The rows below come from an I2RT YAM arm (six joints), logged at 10 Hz.
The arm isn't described. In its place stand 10 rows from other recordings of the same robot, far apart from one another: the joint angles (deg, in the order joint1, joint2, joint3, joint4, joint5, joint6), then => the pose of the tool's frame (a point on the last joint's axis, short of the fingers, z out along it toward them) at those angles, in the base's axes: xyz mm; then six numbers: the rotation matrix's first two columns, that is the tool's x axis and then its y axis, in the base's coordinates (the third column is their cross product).
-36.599 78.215 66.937 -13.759 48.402 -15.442 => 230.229, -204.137, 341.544, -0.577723, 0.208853, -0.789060, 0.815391, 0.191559, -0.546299
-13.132 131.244 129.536 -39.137 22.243 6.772 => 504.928, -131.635, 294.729, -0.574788, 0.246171, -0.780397, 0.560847, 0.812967, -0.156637
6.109 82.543 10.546 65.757 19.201 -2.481 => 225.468, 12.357, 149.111, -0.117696, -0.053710, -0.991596, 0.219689, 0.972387, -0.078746
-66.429 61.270 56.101 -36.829 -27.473 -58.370 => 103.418, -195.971, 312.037, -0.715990, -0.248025, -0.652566, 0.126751, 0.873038, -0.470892
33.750 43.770 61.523 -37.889 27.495 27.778 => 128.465, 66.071, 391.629, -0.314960, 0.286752, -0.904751, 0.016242, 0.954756, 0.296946
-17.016 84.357 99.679 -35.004 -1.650 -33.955 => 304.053, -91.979, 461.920, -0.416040, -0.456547, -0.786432, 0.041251, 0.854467, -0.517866
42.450 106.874 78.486 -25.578 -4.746 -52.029 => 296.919, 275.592, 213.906, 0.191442, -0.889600, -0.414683, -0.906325, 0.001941, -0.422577
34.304 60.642 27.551 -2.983 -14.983 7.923 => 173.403, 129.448, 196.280, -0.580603, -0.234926, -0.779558, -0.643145, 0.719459, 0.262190
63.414 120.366 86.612 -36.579 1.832 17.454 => 192.285, 381.678, 151.852, -0.668674, -0.666272, -0.330087, -0.721656, 0.688474, 0.072228
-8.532 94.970 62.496 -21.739 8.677 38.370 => 341.008, -56.589, 207.006, -0.483759, 0.693074, -0.534439, 0.681356, 0.681500, 0.267042
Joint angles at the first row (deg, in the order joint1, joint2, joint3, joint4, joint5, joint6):
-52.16 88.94 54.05 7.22 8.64 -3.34
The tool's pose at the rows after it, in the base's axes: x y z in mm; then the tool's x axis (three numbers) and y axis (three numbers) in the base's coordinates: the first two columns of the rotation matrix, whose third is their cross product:
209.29, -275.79, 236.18, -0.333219, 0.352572, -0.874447, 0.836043, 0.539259, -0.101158
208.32, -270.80, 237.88, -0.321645, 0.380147, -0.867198, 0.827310, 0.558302, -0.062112
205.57, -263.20, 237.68, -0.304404, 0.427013, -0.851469, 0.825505, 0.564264, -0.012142
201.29, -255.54, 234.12, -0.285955, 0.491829, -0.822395, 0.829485, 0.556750, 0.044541
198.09, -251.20, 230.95, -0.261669, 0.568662, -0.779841, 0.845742, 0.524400, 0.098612
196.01, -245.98, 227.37, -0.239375, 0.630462, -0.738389, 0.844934, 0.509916, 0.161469
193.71, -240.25, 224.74, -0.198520, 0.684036, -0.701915, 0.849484, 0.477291, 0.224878
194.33, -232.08, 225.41, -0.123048, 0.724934, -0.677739, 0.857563, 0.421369, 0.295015
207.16, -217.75, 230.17, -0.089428, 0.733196, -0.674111, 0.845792, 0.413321, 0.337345
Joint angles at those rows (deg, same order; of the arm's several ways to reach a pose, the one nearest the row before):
-52.06 88.73 54.32 5.84 7.26 -2.66
-51.87 87.65 54.17 3.73 5.33 -1.05
-51.60 86.12 53.46 0.96 3.81 1.53
-51.52 84.76 52.49 -2.31 2.35 4.72
-51.55 84.29 52.64 -6.55 1.71 8.55
-51.52 83.79 52.30 -9.41 -0.59 11.83
-51.37 82.95 51.49 -11.10 -2.15 15.79
-50.30 81.51 50.37 -11.23 -2.08 21.63
-46.49 80.42 50.16 -10.82 -0.56 26.10

